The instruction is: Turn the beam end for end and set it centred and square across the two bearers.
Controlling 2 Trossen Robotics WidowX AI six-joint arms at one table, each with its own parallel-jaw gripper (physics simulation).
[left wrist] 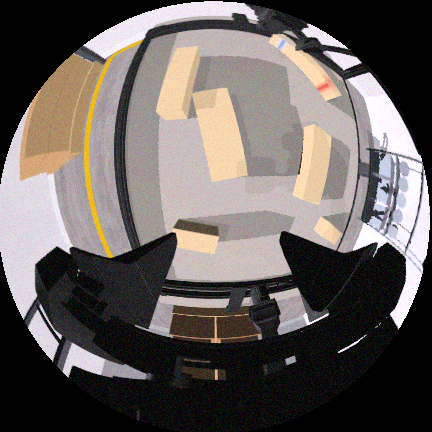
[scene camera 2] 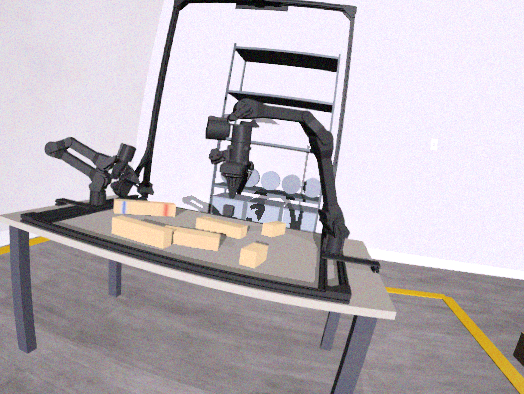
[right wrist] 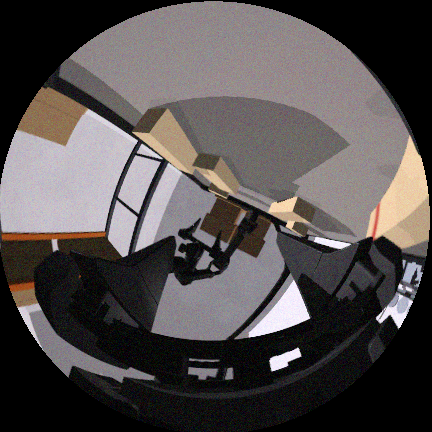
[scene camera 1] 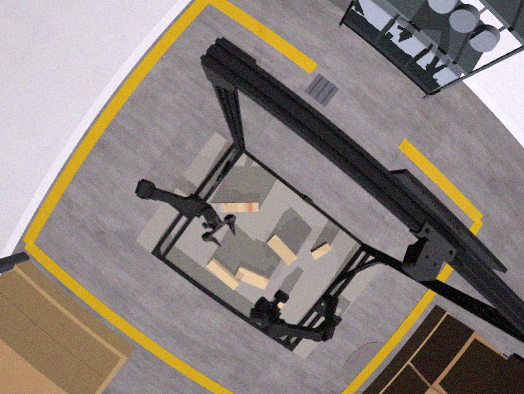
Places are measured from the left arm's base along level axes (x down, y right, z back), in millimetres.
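Where they show: left gripper, fingertip midpoint: (left wrist: 229, 237) (scene camera 2: 235, 196) (right wrist: 210, 223) (scene camera 1: 272, 300); right gripper, fingertip midpoint: (scene camera 2: 146, 188) (right wrist: 227, 239) (scene camera 1: 228, 241); left arm's base at its link origin: (left wrist: 258, 290) (scene camera 2: 332, 252) (right wrist: 254, 211) (scene camera 1: 328, 299); right arm's base at its link origin: (scene camera 2: 96, 204) (scene camera 1: 196, 202).
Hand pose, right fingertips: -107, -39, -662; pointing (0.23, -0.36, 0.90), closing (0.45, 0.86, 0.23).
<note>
Each offset is from my right fingertips to the top centre of the thing, as dx, dy, dz.
The beam {+76, +141, -80} (scene camera 1: 240, 207) (scene camera 2: 145, 208) (left wrist: 303, 65) (right wrist: 407, 195) has a blue band near one end and a red band near the other. In scene camera 2 it lies at the back left, blue to the left, red to the right. What lies under it is hard to see. Plain wooden blocks lie around; I cannot tell which are the two bearers. My right gripper (scene camera 1: 227, 239) (scene camera 2: 134, 192) is open and empty, near the beam's blue end and apart from it. My left gripper (scene camera 1: 263, 310) (scene camera 2: 235, 194) (left wrist: 229, 237) is open and empty, high above the table.
Three longer blocks {+76, -184, +92} (scene camera 2: 142, 232) {+88, -108, +229} (scene camera 2: 196, 238) {+88, +113, +262} (scene camera 2: 221, 226) lie in the table's middle and left; the front two are close together. Two short blocks {+82, -154, +438} (scene camera 2: 254, 254) {+82, +237, +437} (scene camera 2: 273, 229) lie farther right. A black frame (scene camera 2: 175, 270) borders the table, with a gantry (scene camera 2: 161, 90) above.
</note>
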